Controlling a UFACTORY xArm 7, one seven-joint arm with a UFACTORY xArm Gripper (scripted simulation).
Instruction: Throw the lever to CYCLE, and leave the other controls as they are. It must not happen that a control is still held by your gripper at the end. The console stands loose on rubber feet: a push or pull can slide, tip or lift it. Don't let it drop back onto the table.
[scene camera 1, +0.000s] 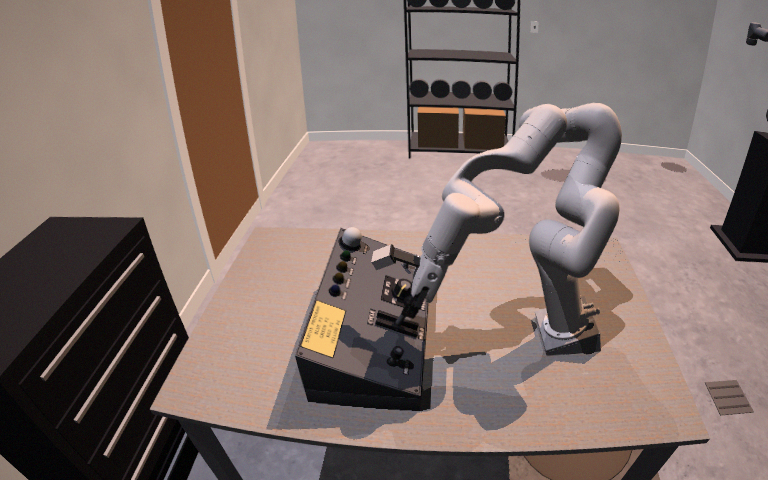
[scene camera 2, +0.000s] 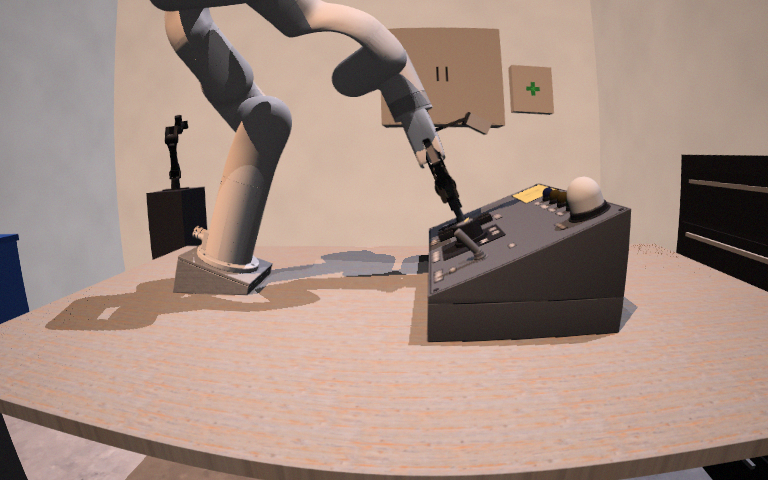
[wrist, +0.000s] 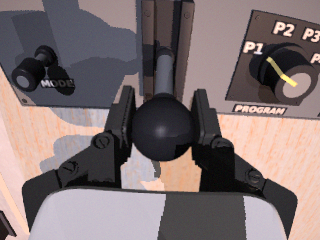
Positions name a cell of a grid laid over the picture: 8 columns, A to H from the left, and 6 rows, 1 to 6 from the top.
my gripper: scene camera 1 E4; scene camera 2 E3; wrist E3
dark grey console: scene camera 1 D5; scene camera 2 F4; wrist C2
